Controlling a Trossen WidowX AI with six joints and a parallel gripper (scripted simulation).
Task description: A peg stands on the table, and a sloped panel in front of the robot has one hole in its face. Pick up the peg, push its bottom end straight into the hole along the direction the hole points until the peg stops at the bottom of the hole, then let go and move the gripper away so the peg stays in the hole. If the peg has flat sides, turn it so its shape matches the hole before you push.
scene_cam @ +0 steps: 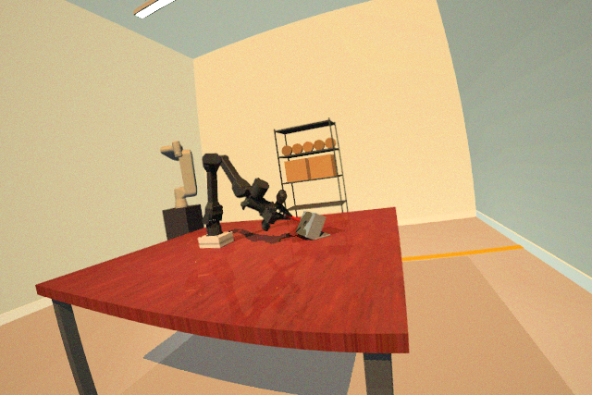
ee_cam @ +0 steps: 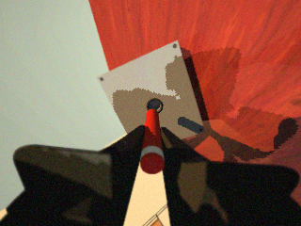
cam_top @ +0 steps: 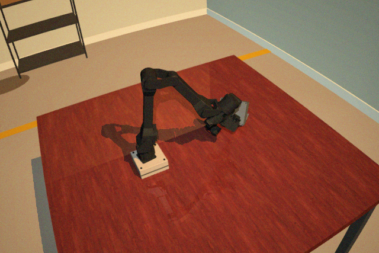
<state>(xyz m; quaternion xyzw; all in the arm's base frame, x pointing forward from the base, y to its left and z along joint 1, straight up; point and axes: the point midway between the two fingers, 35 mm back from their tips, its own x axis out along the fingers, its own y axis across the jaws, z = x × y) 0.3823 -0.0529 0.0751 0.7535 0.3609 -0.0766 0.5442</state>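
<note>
Right now my gripper tip is 70 mm short of the panel, 50 mm to the right of it and 50 mm above it. The rest, counted from my gripper tip: round red peg (10 mm to the right, 10 mm behind, 10 mm above).
</note>
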